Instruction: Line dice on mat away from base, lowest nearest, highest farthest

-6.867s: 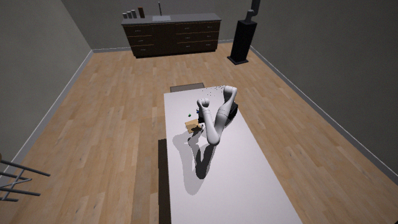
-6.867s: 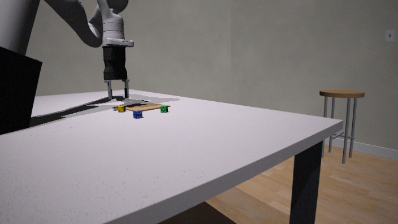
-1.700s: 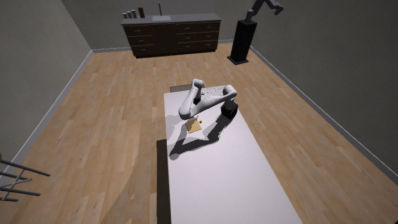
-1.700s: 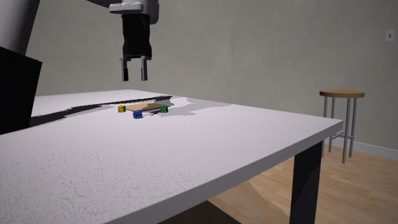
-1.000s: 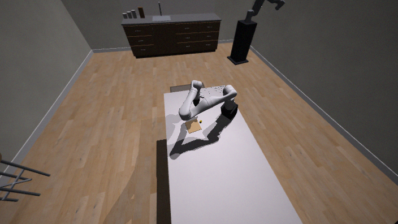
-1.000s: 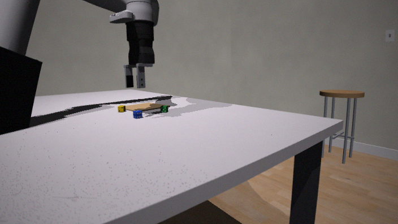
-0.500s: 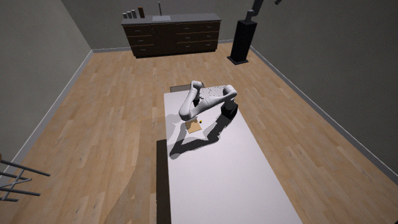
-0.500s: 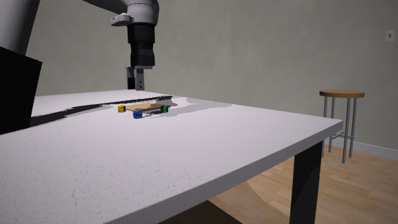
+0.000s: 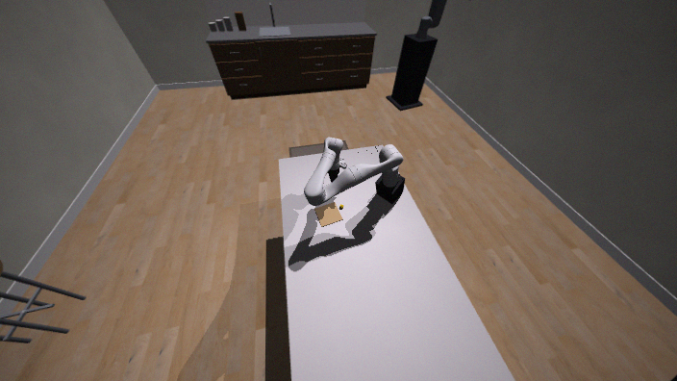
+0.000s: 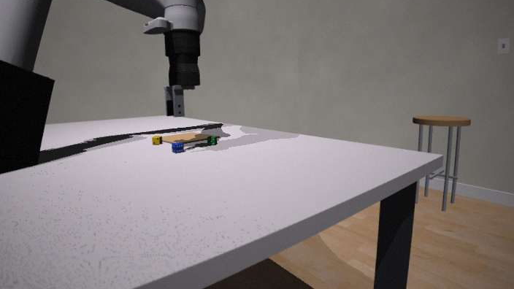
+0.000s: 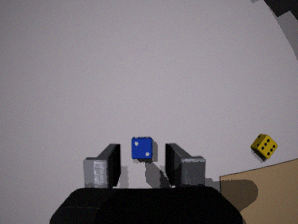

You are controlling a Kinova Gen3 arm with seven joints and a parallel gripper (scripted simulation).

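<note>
The blue die lies 90 mm below my hand. Round my hand: tan mat: 150 mm to the left, 120 mm ahead, 100 mm below; then yellow die: 130 mm to the left, 90 mm below, 20 mm ahead; then green die: 100 mm ahead, 90 mm below, 10 mm to the left.
</note>
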